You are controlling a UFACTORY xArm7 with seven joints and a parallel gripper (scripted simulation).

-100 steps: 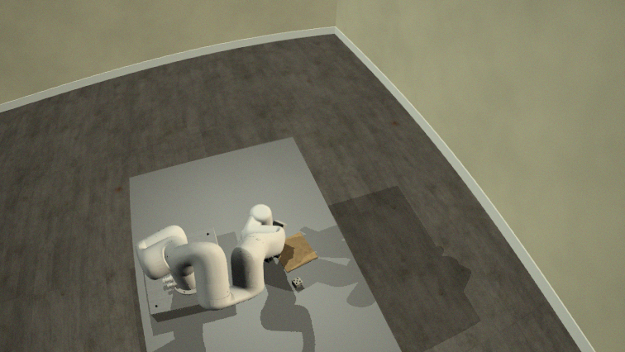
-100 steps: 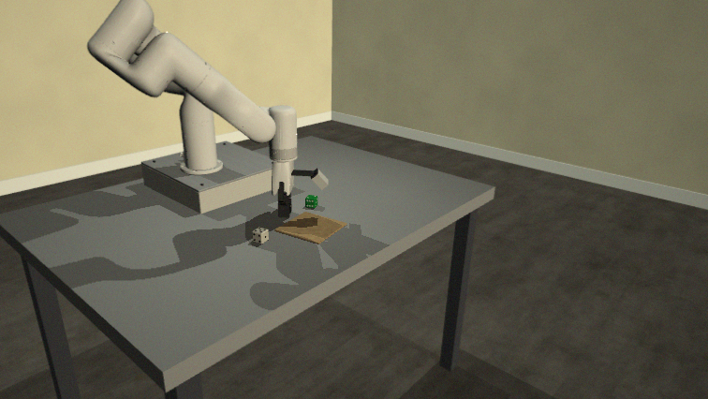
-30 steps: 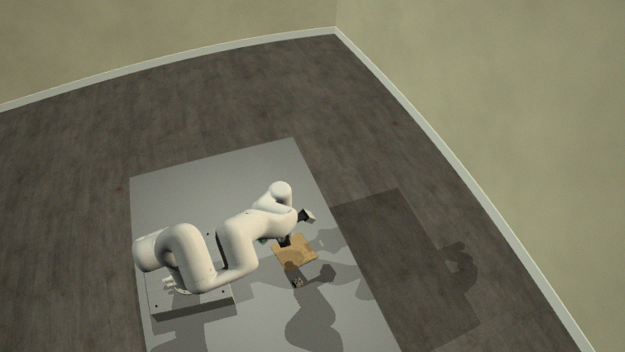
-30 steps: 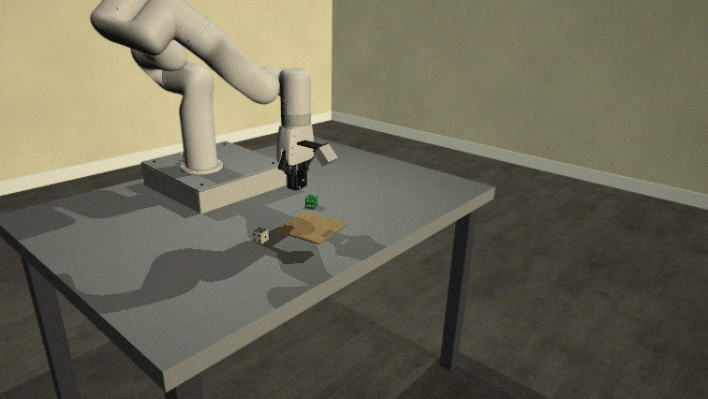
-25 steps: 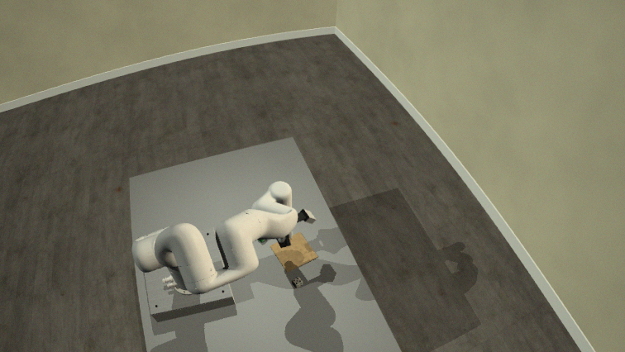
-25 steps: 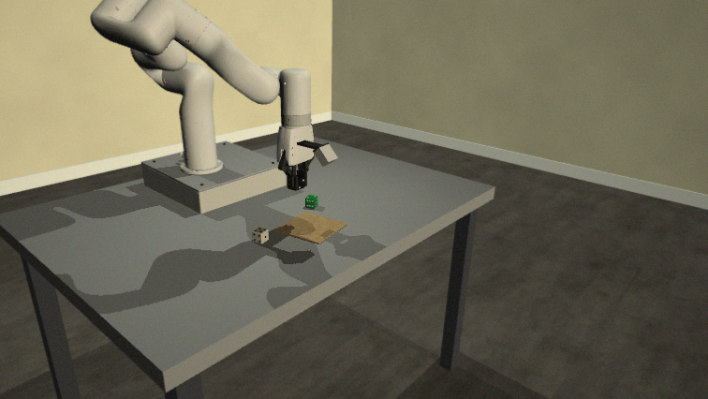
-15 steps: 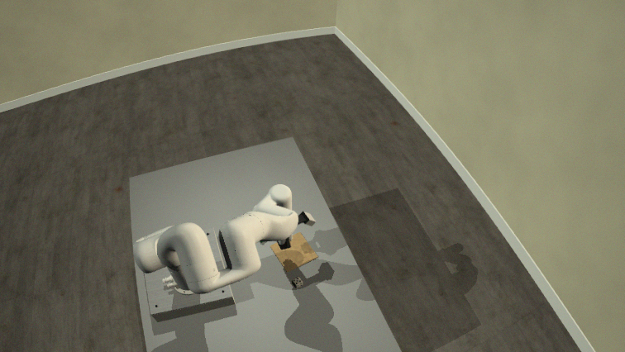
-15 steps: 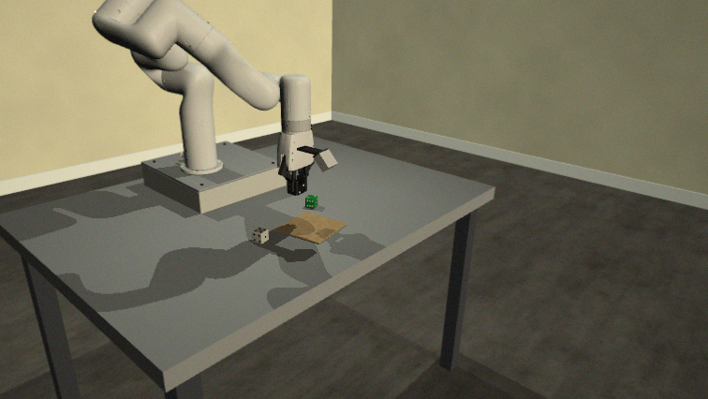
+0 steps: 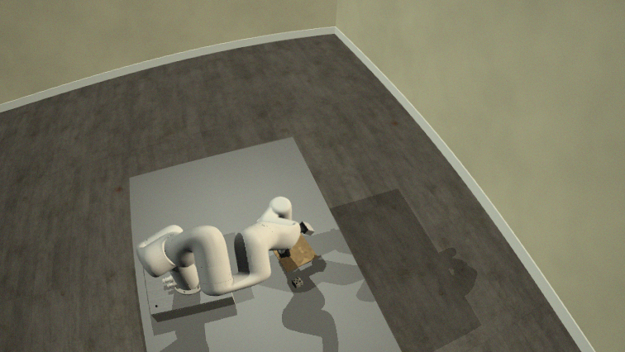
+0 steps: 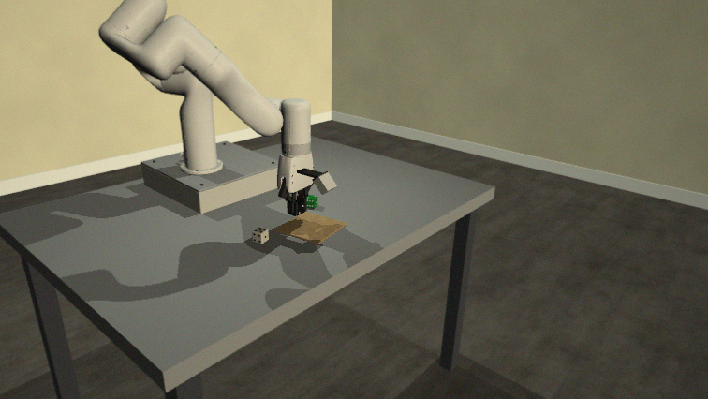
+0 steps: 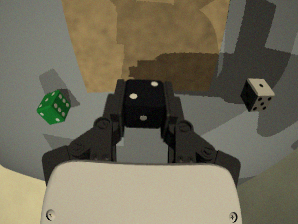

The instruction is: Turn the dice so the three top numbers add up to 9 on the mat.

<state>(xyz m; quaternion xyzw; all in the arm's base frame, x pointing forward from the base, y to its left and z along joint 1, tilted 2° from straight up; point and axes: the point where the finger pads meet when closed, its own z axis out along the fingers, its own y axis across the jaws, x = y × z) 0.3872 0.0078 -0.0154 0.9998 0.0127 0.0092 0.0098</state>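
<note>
Right now the tan mat is 5 cm below my hand and 5 cm ahead of it. Also, from my hand: black die: 1 cm below; then green die: 11 cm to the left, 5 cm behind, 4 cm below; then white die: 14 cm to the right, 4 cm below.
</note>
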